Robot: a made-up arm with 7 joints.
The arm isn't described. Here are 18 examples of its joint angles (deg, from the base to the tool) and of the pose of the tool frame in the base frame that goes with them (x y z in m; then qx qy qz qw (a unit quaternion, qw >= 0)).
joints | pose
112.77 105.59 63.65 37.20 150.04 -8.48 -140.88 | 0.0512 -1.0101 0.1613 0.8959 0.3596 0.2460 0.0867
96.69 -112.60 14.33 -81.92 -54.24 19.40 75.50 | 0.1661 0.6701 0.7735 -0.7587 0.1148 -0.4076 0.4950
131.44 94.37 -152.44 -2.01 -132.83 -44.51 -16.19 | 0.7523 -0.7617 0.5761 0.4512 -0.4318 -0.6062 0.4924
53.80 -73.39 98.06 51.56 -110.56 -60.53 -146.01 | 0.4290 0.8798 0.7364 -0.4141 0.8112 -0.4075 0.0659
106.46 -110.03 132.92 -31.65 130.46 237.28 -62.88 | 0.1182 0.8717 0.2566 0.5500 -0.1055 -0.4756 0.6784
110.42 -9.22 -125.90 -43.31 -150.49 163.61 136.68 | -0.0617 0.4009 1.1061 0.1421 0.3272 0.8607 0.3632
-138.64 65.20 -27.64 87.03 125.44 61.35 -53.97 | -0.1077 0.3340 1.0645 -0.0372 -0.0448 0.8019 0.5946
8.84 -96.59 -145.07 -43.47 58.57 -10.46 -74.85 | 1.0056 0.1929 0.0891 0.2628 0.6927 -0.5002 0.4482
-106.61 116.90 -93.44 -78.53 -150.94 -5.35 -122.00 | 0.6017 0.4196 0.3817 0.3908 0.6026 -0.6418 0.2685
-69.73 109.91 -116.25 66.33 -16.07 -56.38 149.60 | -0.6440 0.3032 -0.1013 0.4708 0.2982 0.3532 0.7514
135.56 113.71 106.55 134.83 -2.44 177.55 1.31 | 0.1540 -0.3756 0.2990 0.8664 -0.0063 -0.0615 0.4955
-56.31 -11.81 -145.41 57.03 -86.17 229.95 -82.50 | -0.1363 -0.0731 1.3027 0.3508 0.8103 -0.3224 0.3413
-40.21 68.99 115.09 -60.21 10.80 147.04 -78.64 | -0.5698 0.0857 0.8637 0.3598 0.4576 -0.6465 0.4932
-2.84 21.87 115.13 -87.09 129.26 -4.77 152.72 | -0.2106 -0.6638 1.0735 -0.3887 -0.8816 0.2166 0.1572
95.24 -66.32 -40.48 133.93 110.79 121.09 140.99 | 0.2047 0.2153 0.4212 0.0048 0.8202 -0.3485 0.4536
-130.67 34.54 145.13 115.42 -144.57 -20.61 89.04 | 0.5796 0.4641 0.4904 0.2125 0.1521 0.6266 0.7342
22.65 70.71 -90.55 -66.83 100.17 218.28 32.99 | -0.6426 -0.1788 0.8538 0.7852 -0.5197 0.2283 0.2474
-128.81 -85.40 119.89 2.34 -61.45 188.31 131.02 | -0.6516 -0.5106 0.4395 0.3116 -0.3888 -0.8668 0.0213
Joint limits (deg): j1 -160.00..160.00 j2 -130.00..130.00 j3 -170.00..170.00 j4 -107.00..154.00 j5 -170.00..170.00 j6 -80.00..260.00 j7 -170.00..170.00
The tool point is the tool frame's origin. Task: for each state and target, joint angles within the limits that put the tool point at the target. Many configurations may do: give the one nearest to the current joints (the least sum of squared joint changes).
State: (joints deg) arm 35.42 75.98 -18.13 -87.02 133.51 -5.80 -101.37
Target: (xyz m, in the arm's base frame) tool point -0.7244 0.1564 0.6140
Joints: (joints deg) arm 22.85 49.59 -42.70 -91.60 136.93 -12.53 -101.37
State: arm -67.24 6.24 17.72 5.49 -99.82 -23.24 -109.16
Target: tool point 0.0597 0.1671 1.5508
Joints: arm -79.36 16.07 33.95 37.52 -112.50 -10.59 -109.16
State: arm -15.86 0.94 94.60 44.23 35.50 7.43 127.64
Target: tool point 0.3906 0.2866 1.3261
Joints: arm -12.08 -15.24 88.61 41.59 34.29 8.63 127.64
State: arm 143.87 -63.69 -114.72 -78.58 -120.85 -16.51 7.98
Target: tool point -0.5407 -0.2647 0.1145
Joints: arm 160.00 -102.66 -103.96 -79.77 -121.16 -9.26 7.98
